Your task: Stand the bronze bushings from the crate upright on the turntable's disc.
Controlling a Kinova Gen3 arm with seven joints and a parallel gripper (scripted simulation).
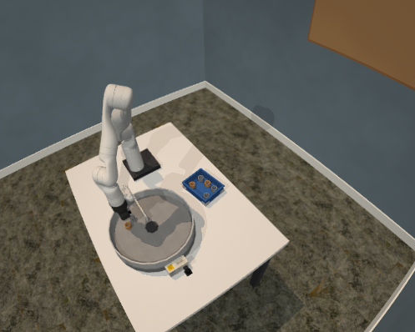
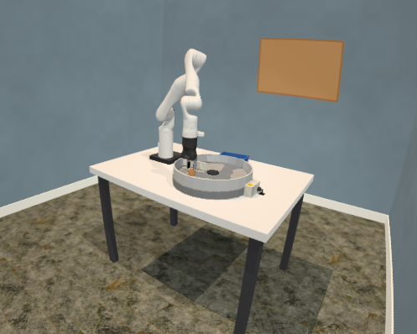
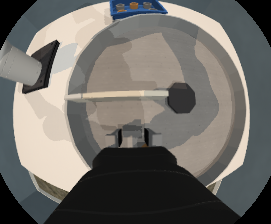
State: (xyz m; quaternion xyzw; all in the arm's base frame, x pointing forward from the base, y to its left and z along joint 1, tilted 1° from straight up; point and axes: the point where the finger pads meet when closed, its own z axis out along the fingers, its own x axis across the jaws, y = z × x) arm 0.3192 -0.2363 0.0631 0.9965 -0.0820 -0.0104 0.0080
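The blue crate lies 80 mm ahead of my hand, 420 mm to the left of it and 60 mm below it. Round my hand: grey turntable disc 100 mm ahead, 50 mm to the left, 40 mm below.
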